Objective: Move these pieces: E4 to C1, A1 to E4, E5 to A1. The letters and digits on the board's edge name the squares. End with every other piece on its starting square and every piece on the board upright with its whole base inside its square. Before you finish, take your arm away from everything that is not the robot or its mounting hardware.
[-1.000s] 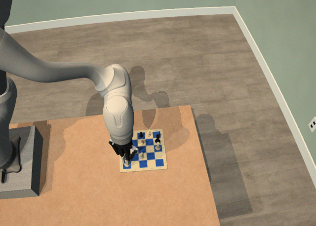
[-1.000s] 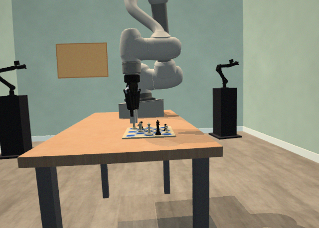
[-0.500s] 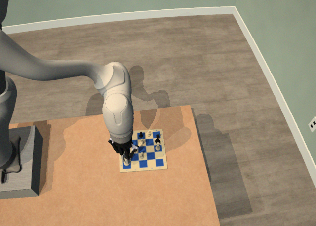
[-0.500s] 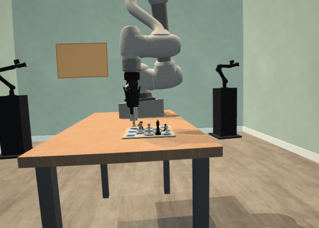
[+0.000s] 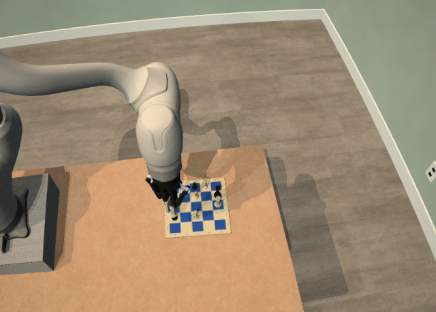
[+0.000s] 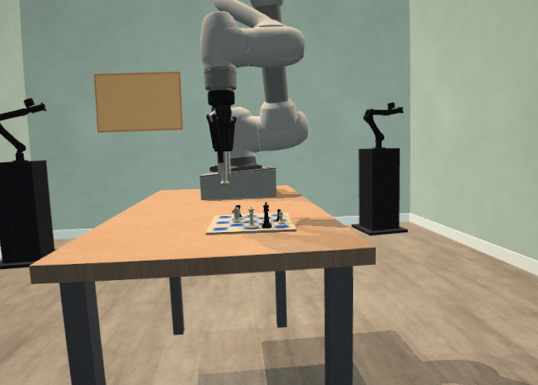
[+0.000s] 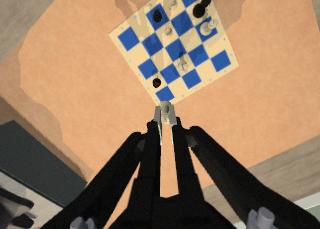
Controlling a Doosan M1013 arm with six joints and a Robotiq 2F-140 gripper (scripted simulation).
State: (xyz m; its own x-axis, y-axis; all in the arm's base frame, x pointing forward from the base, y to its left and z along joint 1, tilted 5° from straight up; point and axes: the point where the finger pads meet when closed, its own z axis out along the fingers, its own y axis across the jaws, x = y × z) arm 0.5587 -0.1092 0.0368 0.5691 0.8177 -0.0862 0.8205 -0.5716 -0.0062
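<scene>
My hand is 16 cm above the chessboard, 9 cm short of it and 6 cm to the right of it. Also, from my hand: tall white piece: 3 cm below.
</scene>
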